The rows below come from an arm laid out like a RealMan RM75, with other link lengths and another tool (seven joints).
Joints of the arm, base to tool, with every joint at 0 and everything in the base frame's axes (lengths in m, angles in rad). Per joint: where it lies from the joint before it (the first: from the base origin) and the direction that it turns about. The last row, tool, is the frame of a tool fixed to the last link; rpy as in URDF.
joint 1: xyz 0 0 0.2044 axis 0 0 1
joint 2: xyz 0 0 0 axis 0 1 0
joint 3: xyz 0 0 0.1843 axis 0 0 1
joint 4: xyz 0 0 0 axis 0 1 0
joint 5: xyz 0 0 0.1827 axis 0 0 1
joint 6: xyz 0 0 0 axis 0 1 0
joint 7: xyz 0 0 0.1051 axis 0 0 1
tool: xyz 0.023 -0.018 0.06 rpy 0 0.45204 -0.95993
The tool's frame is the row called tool.
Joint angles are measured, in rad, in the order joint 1, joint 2, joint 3, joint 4, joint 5, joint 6, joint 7. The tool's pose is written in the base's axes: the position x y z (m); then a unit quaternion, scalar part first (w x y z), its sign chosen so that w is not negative. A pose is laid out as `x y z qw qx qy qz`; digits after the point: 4 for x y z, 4 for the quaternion.
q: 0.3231 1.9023 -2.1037 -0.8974 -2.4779 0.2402 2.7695
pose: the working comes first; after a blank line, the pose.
Where each joint sits with the arm in this pose, in the base's axes (m; each line is computed from the numbers above, not from the rounded line before):
joint 1: 0.0000 0.0000 0.2044
joint 2: 0.0000 0.0000 0.2044
joint 3: 0.1652 0.0553 0.1444
joint 4: 0.1652 0.0553 0.1444
joint 5: 0.2060 0.1987 0.0387
joint 6: 0.2060 0.1987 0.0387
joint 7: 0.2112 0.2923 -0.0087
the tool: 0.2422 0.3483 -0.0277

0.2422 0.3483 -0.0277 0.5347 -0.7602 -0.1157 -0.3504
